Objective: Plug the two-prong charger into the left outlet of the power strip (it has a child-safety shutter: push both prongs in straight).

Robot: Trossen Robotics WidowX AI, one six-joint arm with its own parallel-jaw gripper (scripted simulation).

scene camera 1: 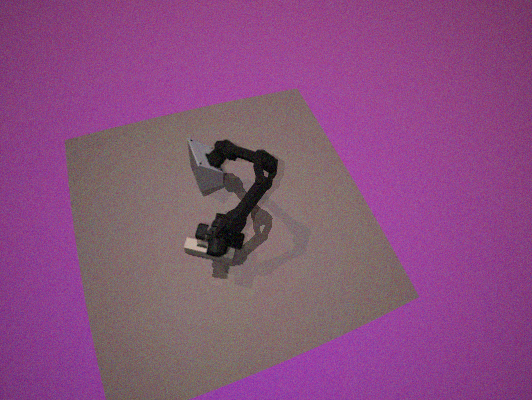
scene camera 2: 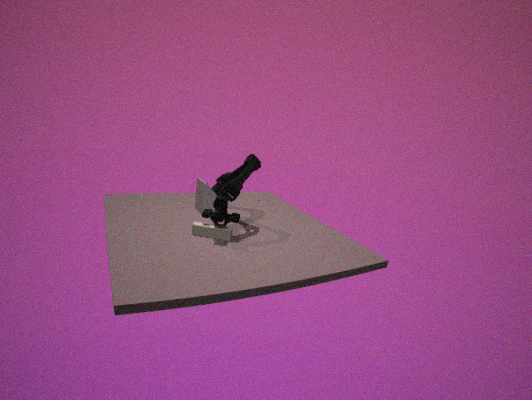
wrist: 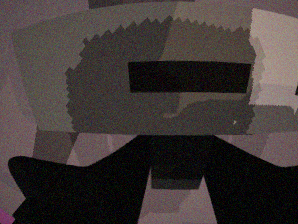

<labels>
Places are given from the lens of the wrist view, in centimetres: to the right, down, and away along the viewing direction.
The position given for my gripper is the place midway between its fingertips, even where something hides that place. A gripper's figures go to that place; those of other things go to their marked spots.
my gripper (wrist: 174, 134): 2, 2, 10
dark charger (wrist: 176, 161): 1, 3, 7
</labels>
